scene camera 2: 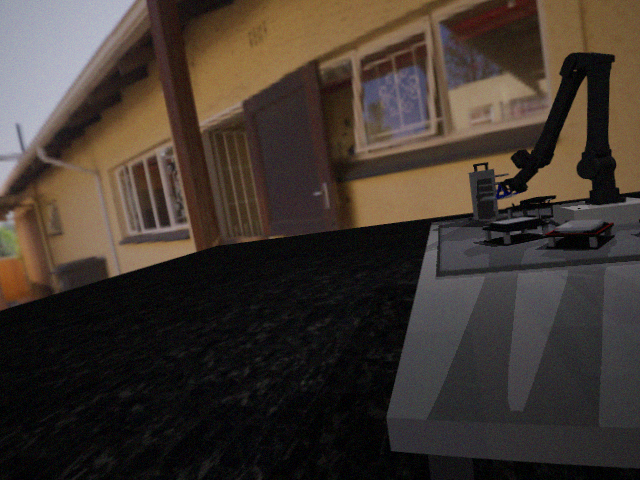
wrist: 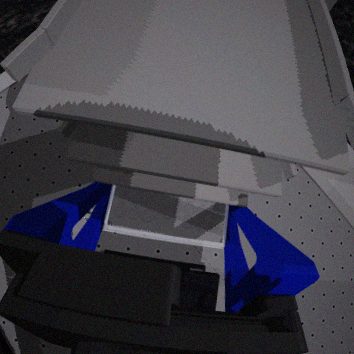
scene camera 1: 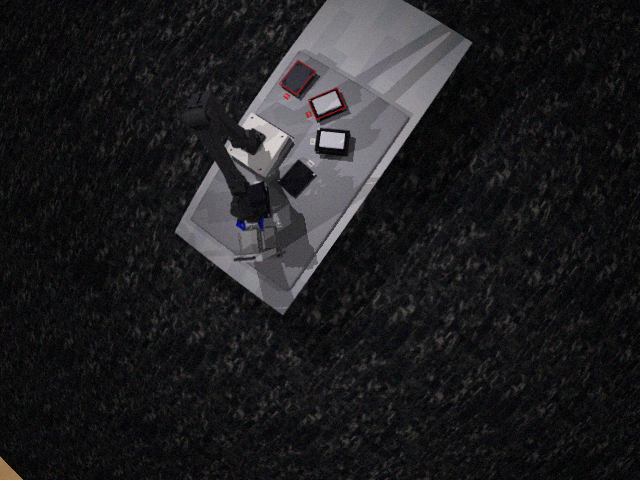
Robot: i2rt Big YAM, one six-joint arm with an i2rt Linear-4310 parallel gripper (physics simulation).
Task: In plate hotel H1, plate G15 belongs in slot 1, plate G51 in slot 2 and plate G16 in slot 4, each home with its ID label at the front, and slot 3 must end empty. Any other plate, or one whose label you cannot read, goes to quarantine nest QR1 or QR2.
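Frame: origin at the arm's base, x left, y ahead, z down, level; metres.
Seen in the pictures: gripper, fingertip midpoint: (scene camera 2: pixel 503 196); arm's base at its link origin: (scene camera 2: pixel 604 202) (scene camera 1: pixel 253 142).
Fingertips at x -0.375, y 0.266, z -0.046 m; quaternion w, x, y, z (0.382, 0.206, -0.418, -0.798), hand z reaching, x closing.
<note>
Offsets run from my fingertips to a thing's top centre. "*": to the spot under its first point.
The grey plate hotel H1 (scene camera 1: pixel 250 240) (scene camera 2: pixel 474 196) (wrist: pixel 200 75) stands near the table's end; its top board and shelves fill the upper part of the wrist view. A clear plate with a pale rim @(dx -0.021, dy +0.017, dz -0.009 m) (wrist: pixel 165 215) sticks out from under the shelves at the hotel's opening. Its slot and ID label cannot be read. My gripper (scene camera 1: pixel 251 224) (scene camera 2: pixel 504 191) (wrist: pixel 171 189) is shut on this plate, a blue finger against each short side. Two red-edged nests are in scene camera 1: one bears a white-topped plate @(dx +0.739, dy -0.049, dz +0.052 m) (scene camera 1: pixel 326 103) (scene camera 2: pixel 578 227), the other @(dx +0.787, dy -0.263, dz +0.060 m) (scene camera 1: pixel 297 78) looks dark and bare.
A black nest with a white-topped plate @(* dx +0.584, dy +0.085, dz +0.042 m) (scene camera 1: pixel 332 140) (scene camera 2: pixel 516 223) and a dark black nest @(dx +0.332, dy +0.020, dz +0.088 m) (scene camera 1: pixel 297 178) stand between the hotel and the red nests. The arm's pale base plate (scene camera 1: pixel 273 149) (scene camera 2: pixel 594 210) lies at the table's side. The arm reaches over the table to the hotel.
</note>
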